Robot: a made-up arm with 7 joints.
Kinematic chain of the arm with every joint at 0, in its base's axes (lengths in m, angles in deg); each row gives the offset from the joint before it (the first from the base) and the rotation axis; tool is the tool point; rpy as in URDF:
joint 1: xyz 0 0 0.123 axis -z
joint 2: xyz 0 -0.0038 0.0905 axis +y
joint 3: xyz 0 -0.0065 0.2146 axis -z
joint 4: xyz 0 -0.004 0.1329 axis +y
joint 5: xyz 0 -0.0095 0.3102 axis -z
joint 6: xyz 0 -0.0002 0.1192 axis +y
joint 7: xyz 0 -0.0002 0.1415 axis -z
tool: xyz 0 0 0 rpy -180 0 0
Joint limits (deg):
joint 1: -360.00..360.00
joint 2: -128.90..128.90
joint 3: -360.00..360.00
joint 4: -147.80..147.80
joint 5: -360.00..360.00
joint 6: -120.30..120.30
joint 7: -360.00..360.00
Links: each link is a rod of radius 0.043 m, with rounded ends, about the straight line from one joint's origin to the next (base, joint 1, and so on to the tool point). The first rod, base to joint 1, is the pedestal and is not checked.
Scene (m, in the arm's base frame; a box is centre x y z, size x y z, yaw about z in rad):
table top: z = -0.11
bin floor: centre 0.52 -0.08 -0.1 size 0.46 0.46 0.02 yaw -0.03
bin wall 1: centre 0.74 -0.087 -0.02 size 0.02 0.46 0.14 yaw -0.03
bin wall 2: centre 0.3 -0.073 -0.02 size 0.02 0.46 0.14 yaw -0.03
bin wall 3: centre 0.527 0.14 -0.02 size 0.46 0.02 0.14 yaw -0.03
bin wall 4: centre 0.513 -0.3 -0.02 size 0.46 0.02 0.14 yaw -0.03
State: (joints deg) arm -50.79 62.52 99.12 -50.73 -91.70 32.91 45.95
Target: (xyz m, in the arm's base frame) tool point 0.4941 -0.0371 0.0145
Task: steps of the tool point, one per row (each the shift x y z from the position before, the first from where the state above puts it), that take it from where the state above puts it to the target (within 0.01 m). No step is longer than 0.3 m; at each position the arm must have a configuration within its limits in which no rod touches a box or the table.
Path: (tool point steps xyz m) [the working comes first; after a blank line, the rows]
Joints at the target: 12.22 46.84 157.44 -101.87 -101.64 64.66 45.95
Straight joint move there: touches bin wall 3.

1: 0.1336 -0.0609 -0.0199
2: 0.1359 -0.0977 -0.0230
3: 0.1197 -0.1408 -0.0182
4: 0.0808 -0.1792 -0.0087
5: 0.0027 -0.1680 -0.1881
6: -0.0954 -0.1662 -0.1455

